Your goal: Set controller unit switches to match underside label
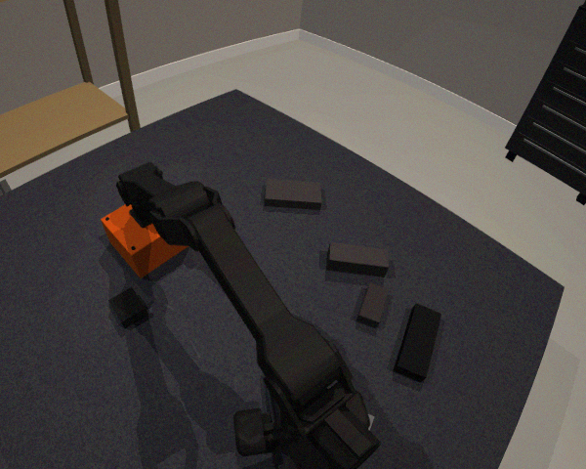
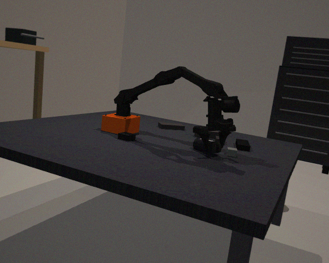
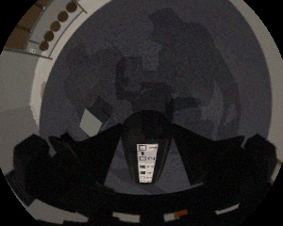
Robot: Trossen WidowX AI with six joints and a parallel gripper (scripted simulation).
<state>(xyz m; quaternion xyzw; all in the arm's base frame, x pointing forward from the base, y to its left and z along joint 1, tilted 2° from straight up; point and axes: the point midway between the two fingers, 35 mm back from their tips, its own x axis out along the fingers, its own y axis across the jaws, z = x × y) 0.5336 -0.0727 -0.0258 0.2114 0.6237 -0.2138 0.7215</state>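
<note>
Now: gripper tip 5 cm short of the light grey cube, 9 cm to the right of it and 2 cm above it. From my gripper tip the other things lie so: long black block 4 cm ahead, 31 cm to the left, 2 cm below; black cube 41 cm behind, 7 cm to the right, 2 cm below.
</note>
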